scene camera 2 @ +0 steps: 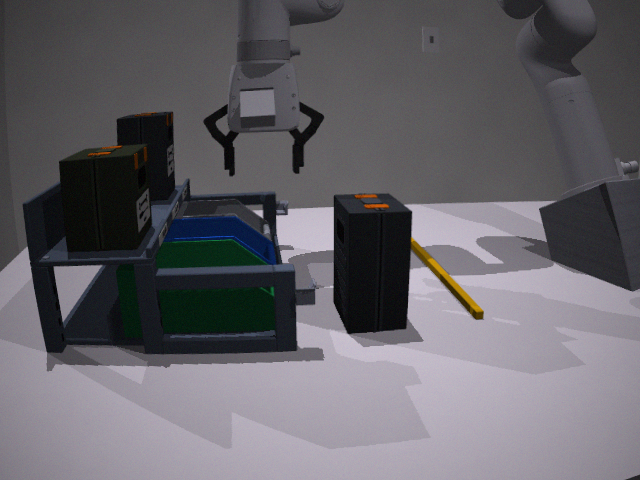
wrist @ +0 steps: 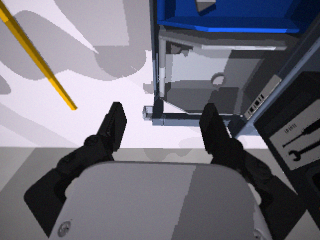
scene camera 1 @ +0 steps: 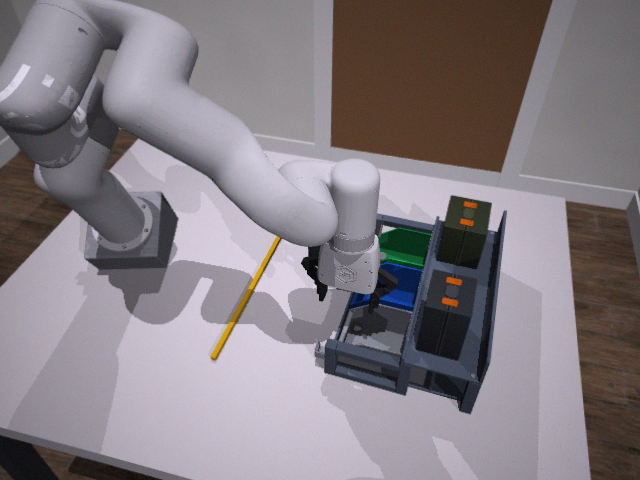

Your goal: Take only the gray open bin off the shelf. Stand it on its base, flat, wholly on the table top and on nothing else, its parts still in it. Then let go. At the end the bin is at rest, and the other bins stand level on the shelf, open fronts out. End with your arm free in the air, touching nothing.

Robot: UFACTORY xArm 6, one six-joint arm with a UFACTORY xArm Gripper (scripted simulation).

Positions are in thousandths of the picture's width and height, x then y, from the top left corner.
Scene:
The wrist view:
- my gripper: 508, 469
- gray open bin: 786, 252

